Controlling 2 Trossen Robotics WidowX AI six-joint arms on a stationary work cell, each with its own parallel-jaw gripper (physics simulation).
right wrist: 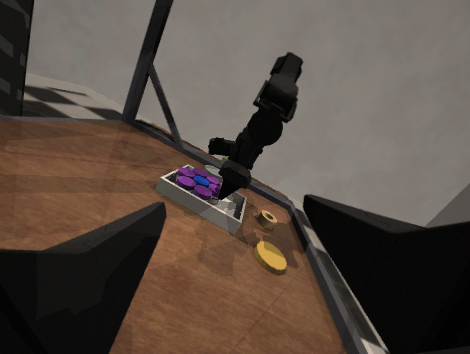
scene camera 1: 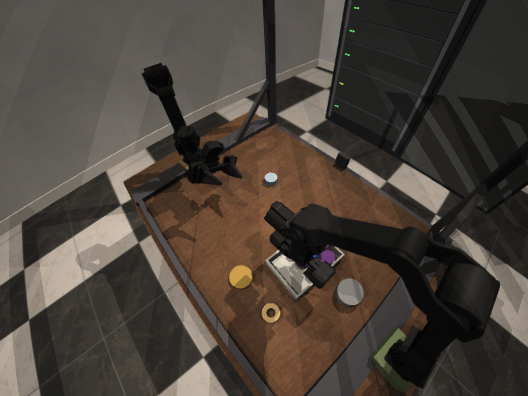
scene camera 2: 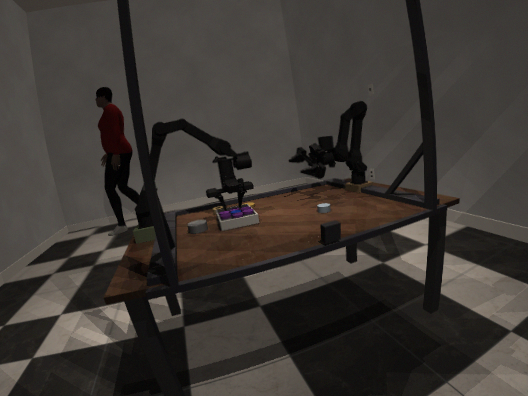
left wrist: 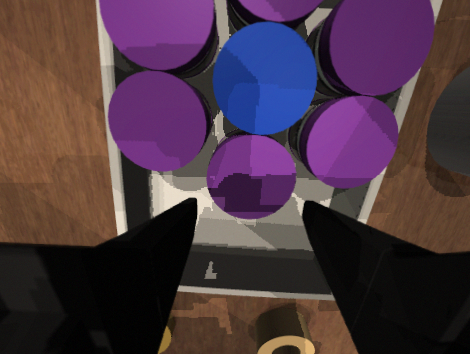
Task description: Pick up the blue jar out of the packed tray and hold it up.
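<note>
The blue jar stands in the white tray, with several purple jars packed around it. In the left wrist view one purple jar is between the blue jar and my left gripper. That gripper is open, pointing down over the tray's bare end, with nothing between its fingers. Its fingertips are hidden in scene camera 1. My right gripper is open and empty, far from the tray.
A yellow disc and a tan ring lie near the tray's bare end. A grey round container stands beside the tray. A pale blue disc and a black block are farther away.
</note>
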